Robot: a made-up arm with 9 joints.
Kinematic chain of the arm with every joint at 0, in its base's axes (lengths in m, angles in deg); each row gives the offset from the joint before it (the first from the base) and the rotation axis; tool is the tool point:
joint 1: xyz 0 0 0.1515 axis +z
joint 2: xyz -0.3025 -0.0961 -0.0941 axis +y
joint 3: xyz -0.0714 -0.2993 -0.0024 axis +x
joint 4: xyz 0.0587 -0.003 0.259 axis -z
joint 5: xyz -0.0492 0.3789 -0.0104 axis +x
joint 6: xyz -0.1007 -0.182 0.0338 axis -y
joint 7: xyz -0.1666 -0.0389 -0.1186 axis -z
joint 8: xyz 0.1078 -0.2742 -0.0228 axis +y
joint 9: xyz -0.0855 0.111 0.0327 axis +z
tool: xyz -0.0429 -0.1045 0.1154
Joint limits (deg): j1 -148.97..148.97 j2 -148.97..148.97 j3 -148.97..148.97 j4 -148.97..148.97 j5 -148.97..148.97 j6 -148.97..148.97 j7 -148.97..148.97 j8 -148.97..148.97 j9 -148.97..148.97
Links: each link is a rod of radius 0.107 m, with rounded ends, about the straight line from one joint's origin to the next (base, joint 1, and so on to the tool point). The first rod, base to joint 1, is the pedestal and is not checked.
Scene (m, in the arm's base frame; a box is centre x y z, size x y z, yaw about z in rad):
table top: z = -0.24
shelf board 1: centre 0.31 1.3 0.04 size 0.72 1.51 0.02 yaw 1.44
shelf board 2: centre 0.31 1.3 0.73 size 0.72 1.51 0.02 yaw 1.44
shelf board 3: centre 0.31 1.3 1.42 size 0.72 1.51 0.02 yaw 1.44
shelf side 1: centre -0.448 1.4 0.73 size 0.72 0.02 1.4 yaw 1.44
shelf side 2: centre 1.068 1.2 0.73 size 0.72 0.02 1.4 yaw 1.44
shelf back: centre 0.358 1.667 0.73 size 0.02 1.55 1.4 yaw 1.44
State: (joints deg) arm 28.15 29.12 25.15 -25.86 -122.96 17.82 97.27 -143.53 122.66
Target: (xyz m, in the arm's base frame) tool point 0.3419 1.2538 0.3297
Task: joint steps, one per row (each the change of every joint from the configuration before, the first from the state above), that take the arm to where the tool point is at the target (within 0.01 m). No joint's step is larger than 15 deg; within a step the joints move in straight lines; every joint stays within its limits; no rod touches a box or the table.
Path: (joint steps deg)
1: -14.00 -4.21 -3.40 6.03 -3.25 -5.86 -0.75 2.17 -2.65
2: -14.00 -4.22 -3.41 6.03 -3.25 -5.87 -0.75 2.18 -2.66
3: -14.00 -4.21 -3.40 6.03 -3.25 -5.86 -0.74 2.17 -2.65
4: -14.00 -4.22 -3.41 6.02 -3.25 -5.86 -0.75 2.17 -2.65
5: -14.00 -4.21 -3.40 6.03 -3.26 -5.86 -0.75 2.18 -2.66
6: -14.00 -4.21 -3.41 6.03 -3.25 -5.87 -0.75 2.17 -2.65
7: -14.00 -4.22 -3.40 6.03 -3.25 -5.86 -0.75 2.18 -2.65
8: -14.00 -4.21 -3.40 6.03 -3.25 -5.86 -0.74 2.17 -2.66
9: -9.67 -3.30 5.04 -13.91 0.00 3.42 -5.80 -5.71 -4.38
10: -9.67 -3.30 5.04 -13.91 0.00 3.43 -5.79 -5.71 -4.39
11: -9.67 -3.30 5.04 -13.92 0.00 3.42 -5.79 -5.70 -4.38
12: -9.67 -3.30 5.04 -13.91 0.00 3.43 -5.80 -5.71 -4.39

